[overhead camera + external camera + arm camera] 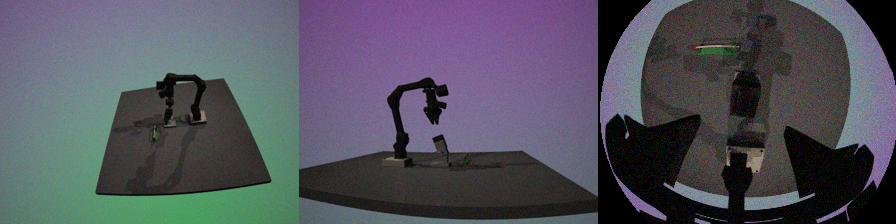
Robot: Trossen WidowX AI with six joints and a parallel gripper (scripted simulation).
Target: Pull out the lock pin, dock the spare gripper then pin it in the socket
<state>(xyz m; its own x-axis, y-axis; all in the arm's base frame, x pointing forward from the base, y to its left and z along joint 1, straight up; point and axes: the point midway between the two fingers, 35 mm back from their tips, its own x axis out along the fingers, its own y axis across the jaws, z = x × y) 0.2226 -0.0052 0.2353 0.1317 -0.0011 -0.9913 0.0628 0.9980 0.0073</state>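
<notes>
Now: the green cradle 16 cm ahead of my gripper tip, 11 cm to the left of it and 22 cm below it. The rest, counted from my gripper tip: mount 4 cm ahead, 19 cm below; then spare gripper 3 cm ahead, 12 cm below.
</notes>
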